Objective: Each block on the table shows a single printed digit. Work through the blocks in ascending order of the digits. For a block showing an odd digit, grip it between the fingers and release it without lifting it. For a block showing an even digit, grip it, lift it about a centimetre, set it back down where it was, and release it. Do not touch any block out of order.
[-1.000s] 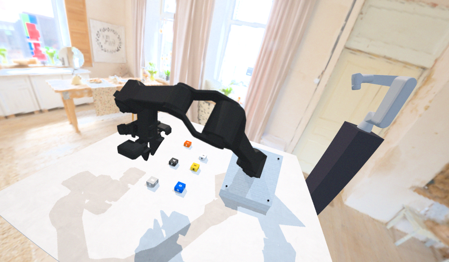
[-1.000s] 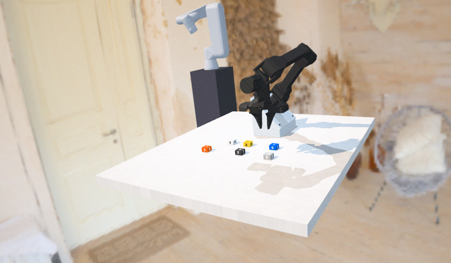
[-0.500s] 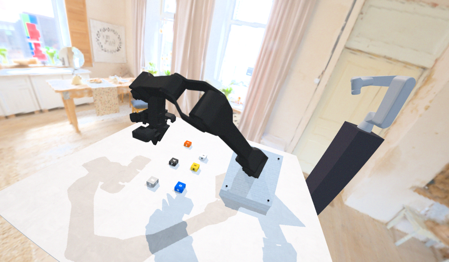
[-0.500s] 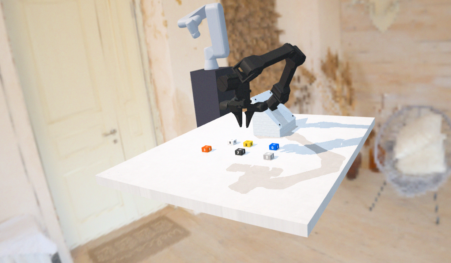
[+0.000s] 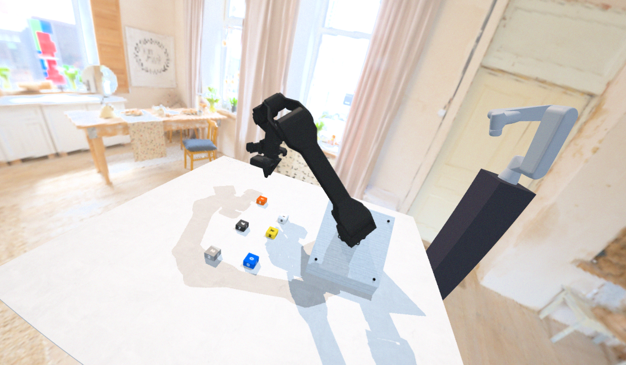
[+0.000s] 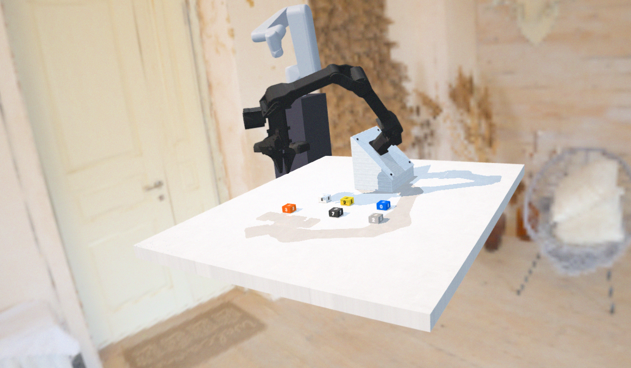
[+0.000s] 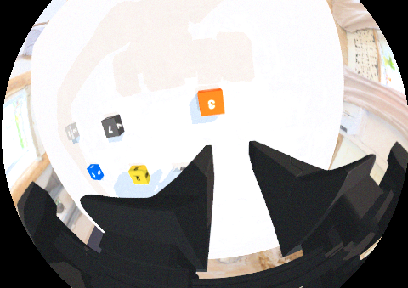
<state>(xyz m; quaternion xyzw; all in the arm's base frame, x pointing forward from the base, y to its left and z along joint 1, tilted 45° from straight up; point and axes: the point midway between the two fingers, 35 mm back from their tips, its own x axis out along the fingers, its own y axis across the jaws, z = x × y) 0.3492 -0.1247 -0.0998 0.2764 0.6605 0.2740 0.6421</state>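
The orange block marked 3 lies 1 cm ahead of my gripper tip, 1 cm to the left of it and 11 cm below it. Round my gripper tip: yellow block (11 cm behind, 16 cm to the left, 11 cm below); then white block marked 8 (11 cm behind, 7 cm to the left, 11 cm below); then black block marked 7 (1 cm behind, 18 cm to the left, 11 cm below).
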